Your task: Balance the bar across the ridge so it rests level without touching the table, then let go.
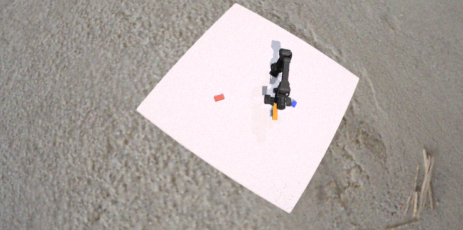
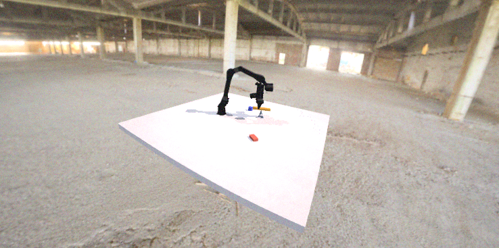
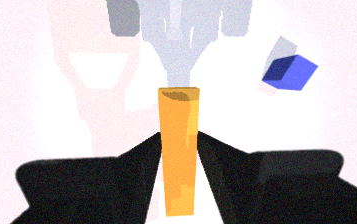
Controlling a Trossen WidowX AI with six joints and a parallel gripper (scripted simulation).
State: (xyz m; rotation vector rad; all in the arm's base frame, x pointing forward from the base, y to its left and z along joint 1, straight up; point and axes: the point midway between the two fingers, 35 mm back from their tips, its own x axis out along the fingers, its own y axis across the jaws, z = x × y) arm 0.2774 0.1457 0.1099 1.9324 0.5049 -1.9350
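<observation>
My gripper tip is 2 cm short of the bar and 1 cm to the right of it. The rest, counted from my gripper tip: blue cube 13 cm behind, 11 cm to the left, 6 cm below; then red block 36 cm to the right, 15 cm ahead, 7 cm below.
</observation>
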